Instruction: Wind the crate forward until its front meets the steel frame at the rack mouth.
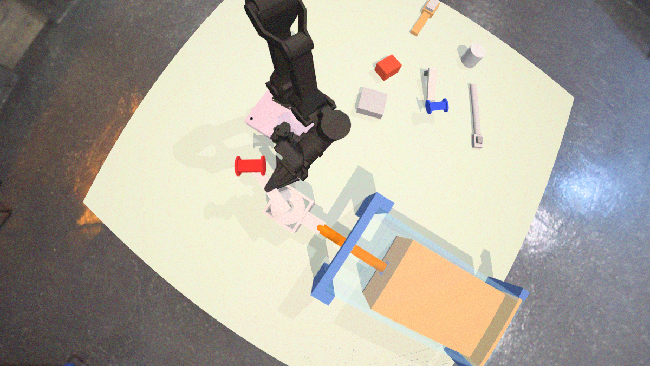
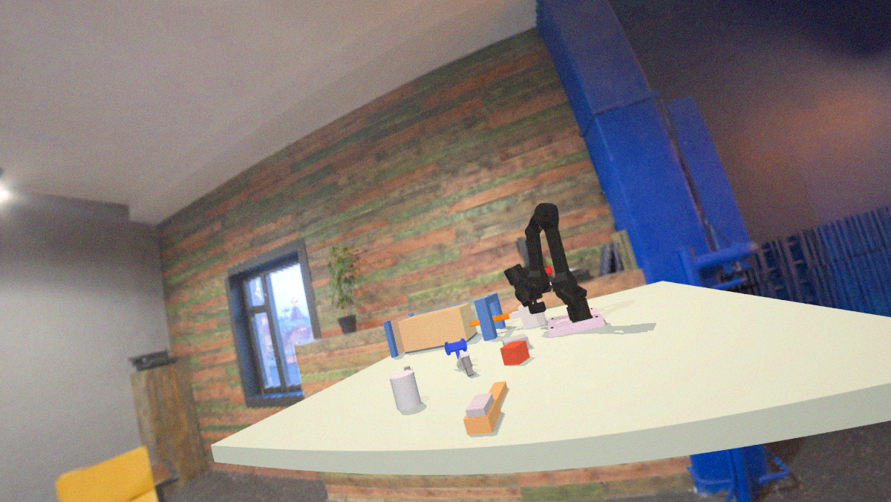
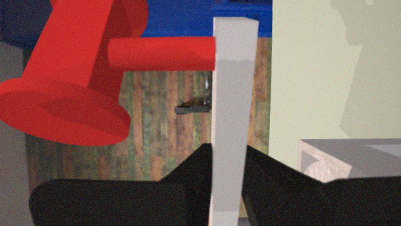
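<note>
My gripper tip is 30 mm short of the grey winch, 10 mm to the left of it and 120 mm above it. The rest, counted from my gripper tip: grey block (90 mm ahead, 360 mm to the left, 130 mm below); then crank handle with red knob (10 mm behind, 10 mm to the left, 10 mm above); then blue steel frame (210 mm ahead, 10 mm to the right, 40 mm below).
</note>
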